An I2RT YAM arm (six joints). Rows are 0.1 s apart.
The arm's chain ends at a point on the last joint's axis. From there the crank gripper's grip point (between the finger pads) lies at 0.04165 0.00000 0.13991 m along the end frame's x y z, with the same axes.
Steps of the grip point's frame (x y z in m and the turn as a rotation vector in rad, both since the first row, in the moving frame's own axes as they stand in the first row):
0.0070, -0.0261, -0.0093, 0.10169, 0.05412, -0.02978
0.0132, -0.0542, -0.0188, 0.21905, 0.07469, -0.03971
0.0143, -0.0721, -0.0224, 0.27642, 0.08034, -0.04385
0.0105, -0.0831, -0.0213, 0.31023, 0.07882, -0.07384
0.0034, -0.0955, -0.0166, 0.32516, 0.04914, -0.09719
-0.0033, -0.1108, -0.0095, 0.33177, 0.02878, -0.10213
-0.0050, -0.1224, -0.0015, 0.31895, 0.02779, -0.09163
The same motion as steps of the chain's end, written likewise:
-0.0003, -0.0107, -0.0061, 0.10169, 0.05412, -0.02978
0.0036, -0.0223, -0.0118, 0.21905, 0.07469, -0.03971
0.0042, -0.0324, -0.0131, 0.27642, 0.08034, -0.04385
0.0015, -0.0376, -0.0105, 0.31023, 0.07882, -0.07384
-0.0009, -0.0469, -0.0065, 0.32516, 0.04914, -0.09719
-0.0047, -0.0611, 0.0001, 0.33177, 0.02878, -0.10213
-0.0066, -0.0749, 0.0073, 0.31895, 0.02779, -0.09163

